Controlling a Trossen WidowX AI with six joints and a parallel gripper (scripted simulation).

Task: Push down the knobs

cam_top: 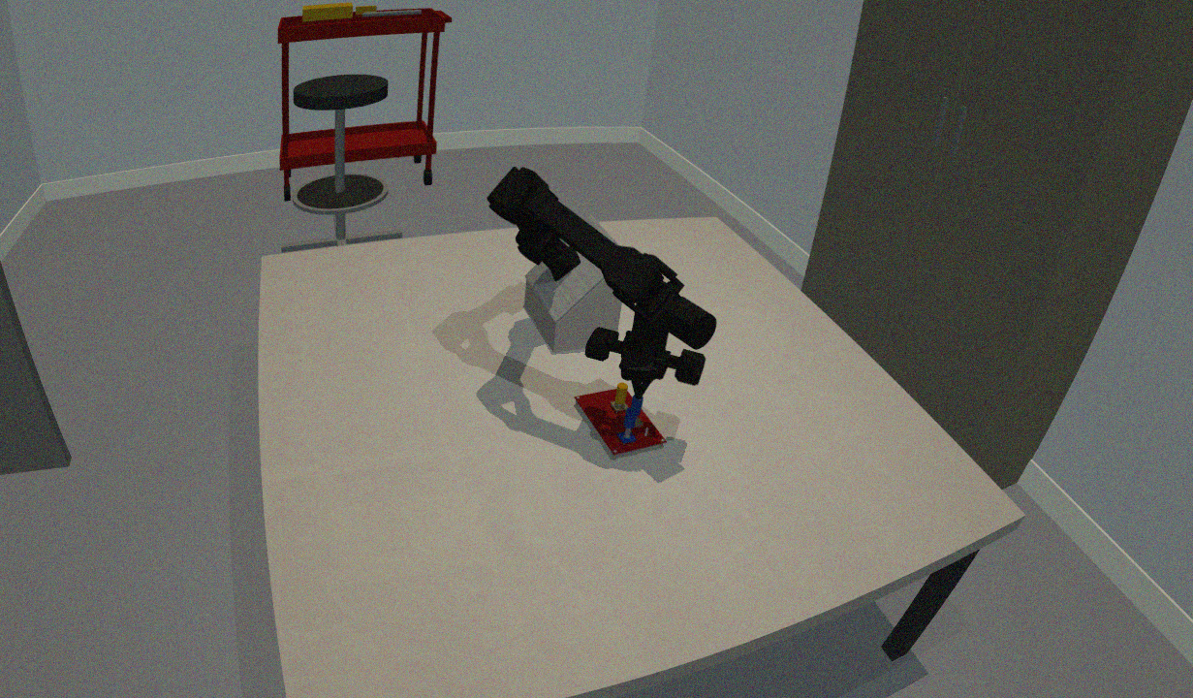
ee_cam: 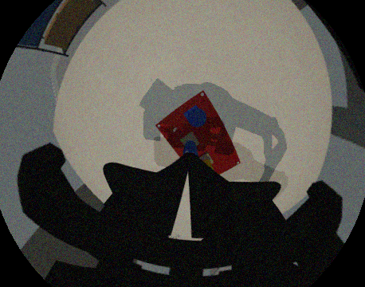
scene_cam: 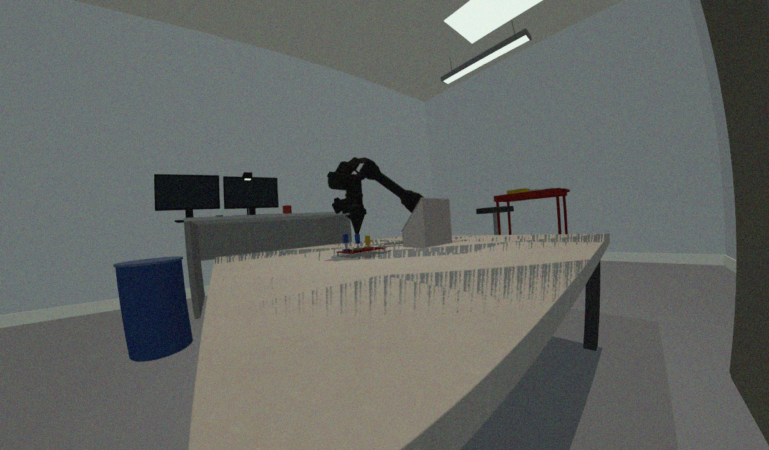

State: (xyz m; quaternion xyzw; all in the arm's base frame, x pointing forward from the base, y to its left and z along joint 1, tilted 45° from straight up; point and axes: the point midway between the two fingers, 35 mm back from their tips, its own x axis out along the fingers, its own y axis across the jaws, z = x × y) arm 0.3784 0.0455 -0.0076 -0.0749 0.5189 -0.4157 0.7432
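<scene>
My gripper tip is now 10 mm above the blue knob. The rest, counted from my gripper tip: yellow knob: 50 mm behind, 30 mm below, 10 mm to the right.
</scene>
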